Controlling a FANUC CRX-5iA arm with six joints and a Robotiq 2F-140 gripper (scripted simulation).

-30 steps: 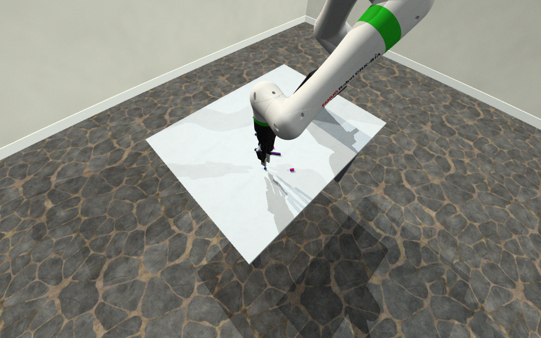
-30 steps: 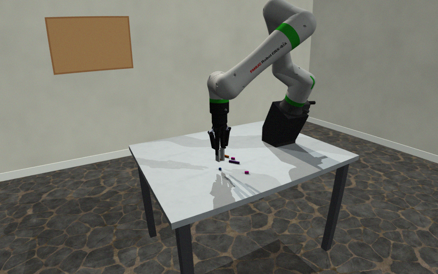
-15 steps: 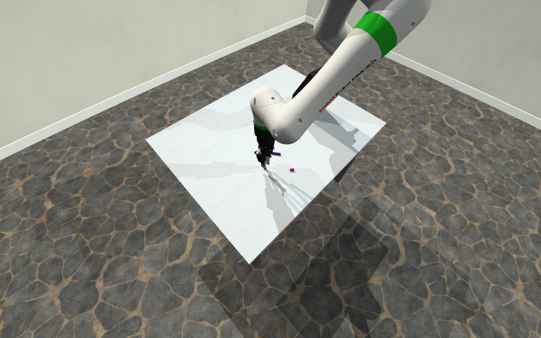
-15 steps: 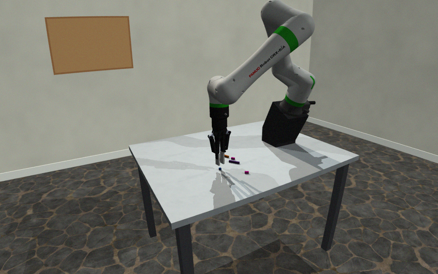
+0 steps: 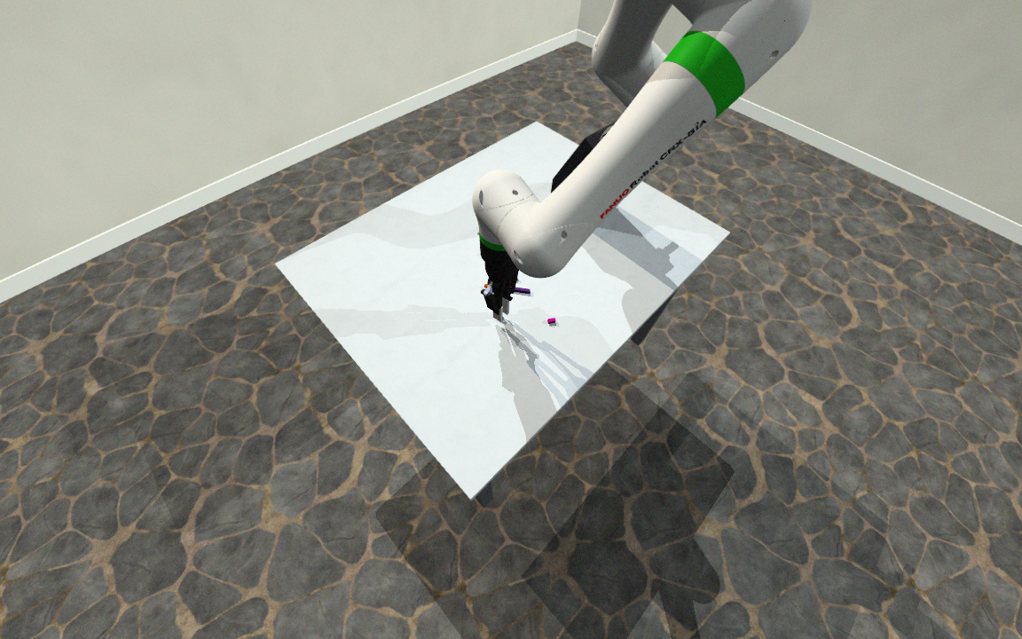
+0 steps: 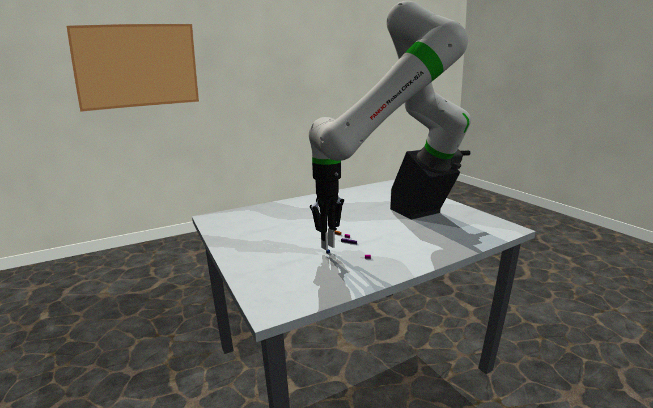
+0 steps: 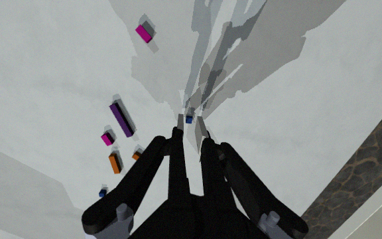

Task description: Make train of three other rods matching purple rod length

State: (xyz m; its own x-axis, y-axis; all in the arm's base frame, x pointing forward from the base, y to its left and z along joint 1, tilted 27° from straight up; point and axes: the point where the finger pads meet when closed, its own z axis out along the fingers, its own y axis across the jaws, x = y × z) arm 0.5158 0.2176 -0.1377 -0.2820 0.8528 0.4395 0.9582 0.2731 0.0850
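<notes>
My hand is 10 cm past the purple rod, 5 cm to the left of it and 5 cm above it.
</notes>
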